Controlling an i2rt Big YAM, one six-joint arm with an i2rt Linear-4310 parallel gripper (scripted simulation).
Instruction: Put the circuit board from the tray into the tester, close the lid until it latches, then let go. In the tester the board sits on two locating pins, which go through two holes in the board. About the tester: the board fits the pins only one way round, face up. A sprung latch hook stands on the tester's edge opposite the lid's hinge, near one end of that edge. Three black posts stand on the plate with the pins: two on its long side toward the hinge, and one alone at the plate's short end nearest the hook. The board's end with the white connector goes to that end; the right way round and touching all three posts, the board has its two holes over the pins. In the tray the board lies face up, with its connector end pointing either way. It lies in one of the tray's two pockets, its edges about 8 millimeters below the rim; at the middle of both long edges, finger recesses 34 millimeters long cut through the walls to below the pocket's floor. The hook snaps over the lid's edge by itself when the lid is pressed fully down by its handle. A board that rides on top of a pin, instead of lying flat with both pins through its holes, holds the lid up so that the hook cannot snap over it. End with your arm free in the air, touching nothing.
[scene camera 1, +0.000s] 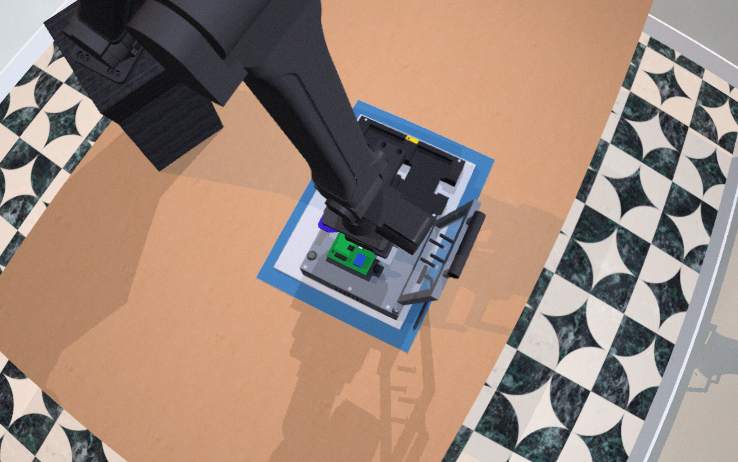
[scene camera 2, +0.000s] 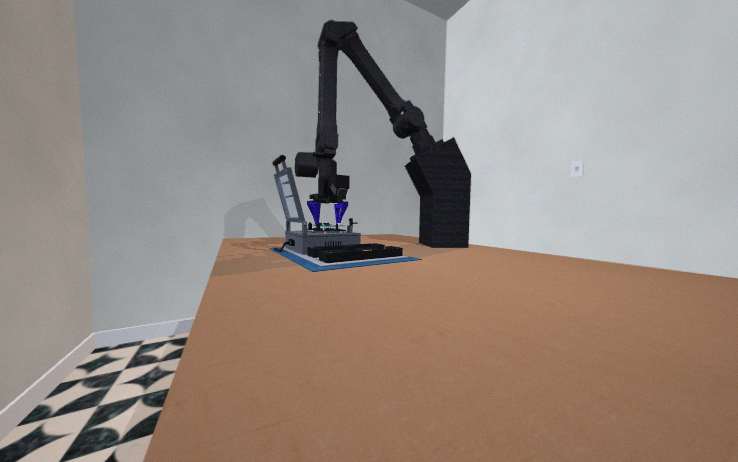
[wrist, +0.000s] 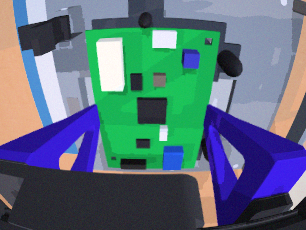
same spot on tester: (wrist: 255, 96) = (scene camera 2: 301, 232)
